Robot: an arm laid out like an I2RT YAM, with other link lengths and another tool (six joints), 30 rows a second.
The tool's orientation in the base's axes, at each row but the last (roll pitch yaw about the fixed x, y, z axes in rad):
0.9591 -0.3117 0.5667
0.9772 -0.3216 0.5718
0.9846 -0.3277 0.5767
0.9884 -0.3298 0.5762
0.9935 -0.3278 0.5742
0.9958 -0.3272 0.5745
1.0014 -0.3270 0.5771
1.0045 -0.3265 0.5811
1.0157 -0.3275 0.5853
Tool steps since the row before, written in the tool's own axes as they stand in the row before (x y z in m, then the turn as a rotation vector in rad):
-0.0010 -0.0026 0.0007 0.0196 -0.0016 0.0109
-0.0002 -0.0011 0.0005 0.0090 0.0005 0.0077
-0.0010 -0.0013 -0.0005 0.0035 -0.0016 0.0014
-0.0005 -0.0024 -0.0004 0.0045 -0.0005 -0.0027
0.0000 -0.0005 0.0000 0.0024 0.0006 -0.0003
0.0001 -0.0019 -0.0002 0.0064 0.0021 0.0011
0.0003 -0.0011 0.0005 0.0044 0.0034 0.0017
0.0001 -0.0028 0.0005 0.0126 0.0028 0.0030
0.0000 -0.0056 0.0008 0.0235 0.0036 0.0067
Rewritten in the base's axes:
0.0008 -0.0020 -0.0020 0.0197 0.0009 0.0107
0.0006 -0.0009 -0.0007 0.0092 -0.0013 0.0073
-0.0003 -0.0005 -0.0016 0.0040 0.0002 0.0006
0.0007 -0.0007 -0.0023 0.0030 0.0043 -0.0003
0.0003 -0.0002 -0.0004 0.0015 0.0017 0.0011
0.0010 -0.0004 -0.0016 0.0043 0.0031 0.0043
0.0010 -0.0006 -0.0005 0.0023 0.0019 0.0050
0.0017 -0.0012 -0.0020 0.0095 0.0050 0.0078
0.0032 -0.0023 -0.0041 0.0189 0.0080 0.0138

